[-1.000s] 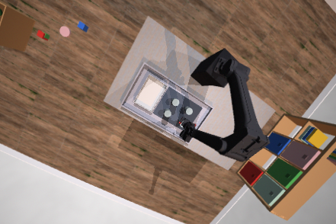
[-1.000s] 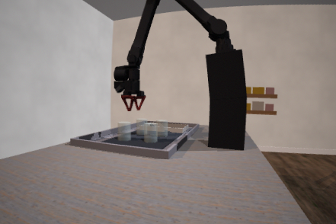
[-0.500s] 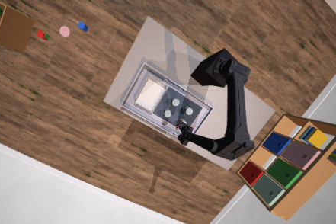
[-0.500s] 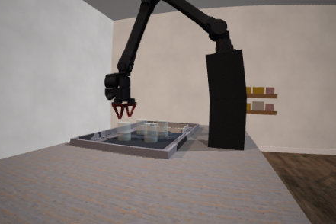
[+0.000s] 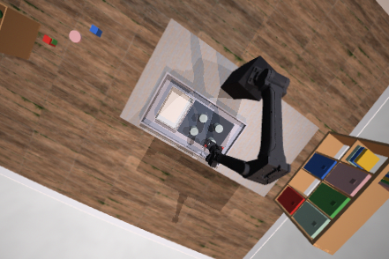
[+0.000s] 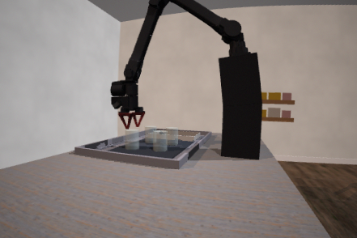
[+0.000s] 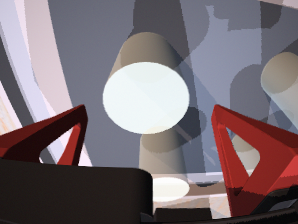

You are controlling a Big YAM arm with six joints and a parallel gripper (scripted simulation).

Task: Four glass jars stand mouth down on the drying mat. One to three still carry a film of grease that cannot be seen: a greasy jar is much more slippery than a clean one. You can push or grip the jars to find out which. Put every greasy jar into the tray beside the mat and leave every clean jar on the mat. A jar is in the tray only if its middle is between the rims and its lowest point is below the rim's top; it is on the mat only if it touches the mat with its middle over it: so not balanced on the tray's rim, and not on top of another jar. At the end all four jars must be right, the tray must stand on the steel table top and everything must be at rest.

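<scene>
Now: hand 9 cm past the dark drying mat, 8 cm to the left of it and 11 cm above it. Round my hand: pale tray: 14 cm behind, 40 cm to the right, 10 cm below.
</scene>
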